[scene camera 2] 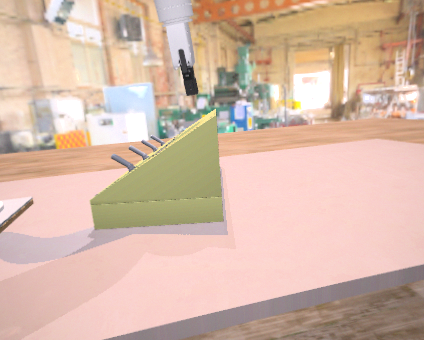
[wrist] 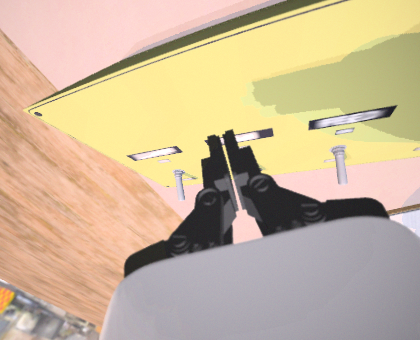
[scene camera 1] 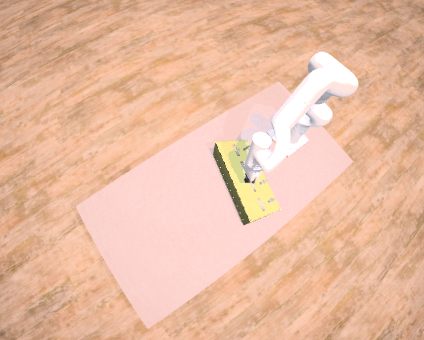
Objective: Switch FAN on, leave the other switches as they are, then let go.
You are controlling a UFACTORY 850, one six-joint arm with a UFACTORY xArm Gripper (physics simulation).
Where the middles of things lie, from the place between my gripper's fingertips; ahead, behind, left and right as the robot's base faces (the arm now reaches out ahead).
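Labels:
Hand position: my hand is 3 cm to the left of the yellow-green wedge-shaped switch box [scene camera 2: 178,183], 6 cm past it and 16 cm above it.

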